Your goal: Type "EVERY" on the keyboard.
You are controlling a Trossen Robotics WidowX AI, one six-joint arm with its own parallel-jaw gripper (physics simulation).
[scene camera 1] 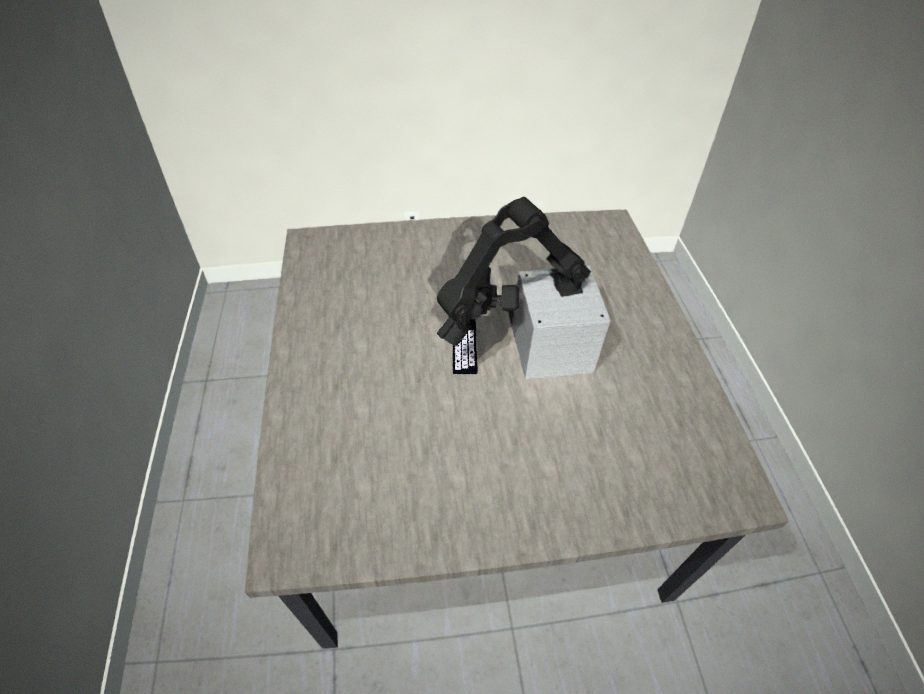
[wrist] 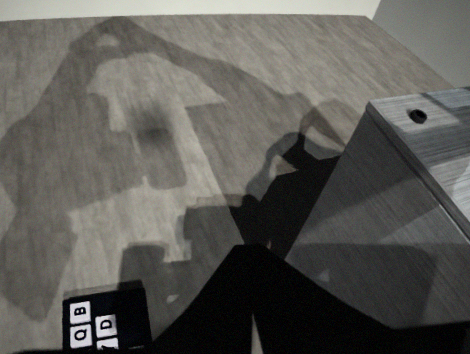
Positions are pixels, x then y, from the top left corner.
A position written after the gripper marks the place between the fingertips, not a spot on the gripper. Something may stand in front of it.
Scene:
gripper: scene camera 1 488, 290; wrist 247, 257

